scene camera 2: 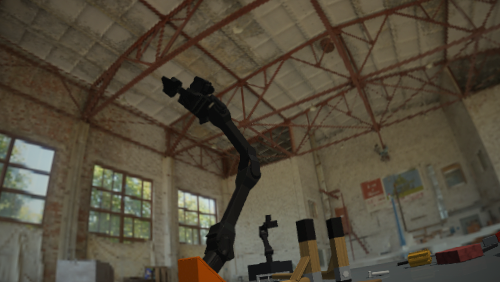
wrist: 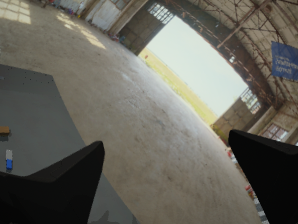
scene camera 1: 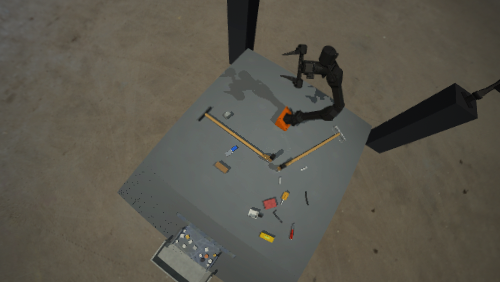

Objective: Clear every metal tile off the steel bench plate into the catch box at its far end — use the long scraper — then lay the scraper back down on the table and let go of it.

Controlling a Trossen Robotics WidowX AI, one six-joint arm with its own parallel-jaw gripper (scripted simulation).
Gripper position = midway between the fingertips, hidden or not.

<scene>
The gripper [scene camera 2: 170, 82] is open, with nothing in its grasp.
The gripper also shows in the wrist view [wrist: 168, 142].
</scene>
